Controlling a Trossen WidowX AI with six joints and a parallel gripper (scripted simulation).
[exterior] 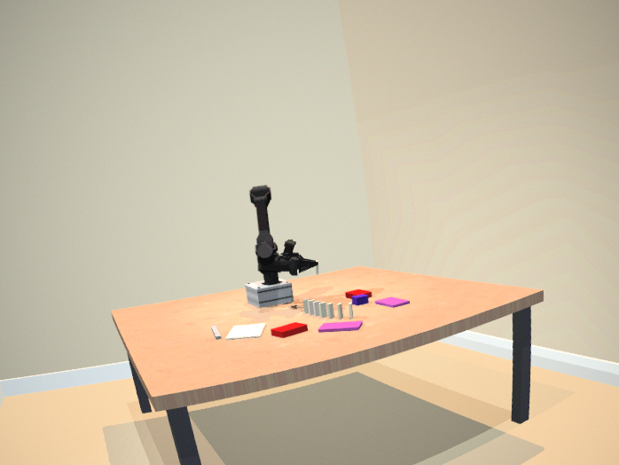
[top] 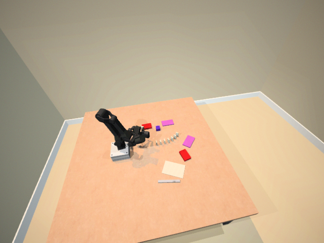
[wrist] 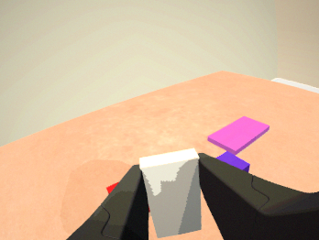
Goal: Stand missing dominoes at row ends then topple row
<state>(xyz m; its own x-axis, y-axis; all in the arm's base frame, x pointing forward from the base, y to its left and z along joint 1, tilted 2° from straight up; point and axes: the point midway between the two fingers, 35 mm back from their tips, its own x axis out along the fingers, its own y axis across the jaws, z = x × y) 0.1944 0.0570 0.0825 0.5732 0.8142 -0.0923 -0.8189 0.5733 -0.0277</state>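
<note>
The purple block lies 150 mm ahead of my gripper tip, 140 mm below it and 60 mm to the left of it. Also, from my gripper tip: grey bar (470 mm to the right, 150 mm below, 60 mm ahead); then cream sheet (390 mm to the right, 150 mm below, 130 mm ahead).
</note>
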